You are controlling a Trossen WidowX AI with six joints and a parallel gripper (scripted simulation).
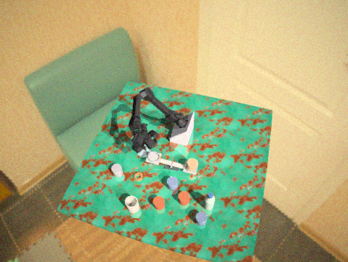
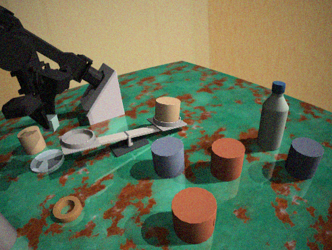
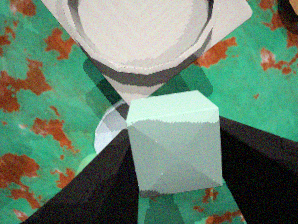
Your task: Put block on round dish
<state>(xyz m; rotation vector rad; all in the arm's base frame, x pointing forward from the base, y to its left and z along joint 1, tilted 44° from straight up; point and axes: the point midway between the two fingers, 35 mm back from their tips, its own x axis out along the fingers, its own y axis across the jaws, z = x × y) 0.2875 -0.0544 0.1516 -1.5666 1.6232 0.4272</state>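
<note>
Now: gripper tip 120 mm above the round dish, 70 mm to the left of it and 40 mm past it. The rest, counted from my gripper tip: balance beam 180 mm to the left, 90 mm below, 10 mm behind; grey cylinder 210 mm ahead, 130 mm to the right, 90 mm below; pale green block 10 mm above.
</note>
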